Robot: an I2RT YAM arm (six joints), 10 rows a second.
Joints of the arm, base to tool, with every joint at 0 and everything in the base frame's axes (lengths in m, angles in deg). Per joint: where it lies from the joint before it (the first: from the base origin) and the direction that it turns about. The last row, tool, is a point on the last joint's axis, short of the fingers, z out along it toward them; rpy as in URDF.
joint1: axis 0 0 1 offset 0.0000 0.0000 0.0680
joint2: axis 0 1 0 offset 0.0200 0.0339 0.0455
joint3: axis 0 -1 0 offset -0.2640 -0.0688 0.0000
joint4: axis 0 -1 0 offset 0.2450 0.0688 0.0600
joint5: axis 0 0 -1 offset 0.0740 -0.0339 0.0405
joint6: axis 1 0 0 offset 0.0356 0.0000 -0.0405
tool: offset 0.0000 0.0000 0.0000 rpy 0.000 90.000 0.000
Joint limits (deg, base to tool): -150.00..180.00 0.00..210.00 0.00..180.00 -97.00..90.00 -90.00..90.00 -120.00..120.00
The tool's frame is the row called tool.
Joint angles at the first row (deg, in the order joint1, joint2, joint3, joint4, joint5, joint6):
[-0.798 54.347 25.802 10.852 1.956 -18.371]
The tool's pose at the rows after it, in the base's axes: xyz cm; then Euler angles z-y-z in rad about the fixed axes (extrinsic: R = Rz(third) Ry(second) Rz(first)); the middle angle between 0 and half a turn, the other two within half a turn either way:
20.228 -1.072 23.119 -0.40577 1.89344 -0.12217
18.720 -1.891 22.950 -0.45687 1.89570 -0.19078
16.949 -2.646 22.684 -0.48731 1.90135 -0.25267
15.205 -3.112 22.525 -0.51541 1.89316 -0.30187
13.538 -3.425 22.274 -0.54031 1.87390 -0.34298
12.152 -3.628 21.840 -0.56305 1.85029 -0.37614
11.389 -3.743 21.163 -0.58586 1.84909 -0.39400
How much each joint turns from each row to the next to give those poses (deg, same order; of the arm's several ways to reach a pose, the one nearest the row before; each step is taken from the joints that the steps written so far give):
[-1.443 -3.957 -0.808 -4.002 2.556 -3.366]
[-2.402 -4.871 -1.727 -3.319 1.446 -2.425]
[-2.866 -5.904 -1.792 -4.461 0.631 -1.487]
[-2.470 -6.339 -1.552 -4.328 0.349 -1.552]
[-2.471 -6.575 -1.640 -3.821 -0.066 -1.596]
[-2.357 -6.038 -1.771 -2.889 -0.391 -1.595]
[-1.639 -3.602 -1.572 -1.943 -0.590 -1.486]

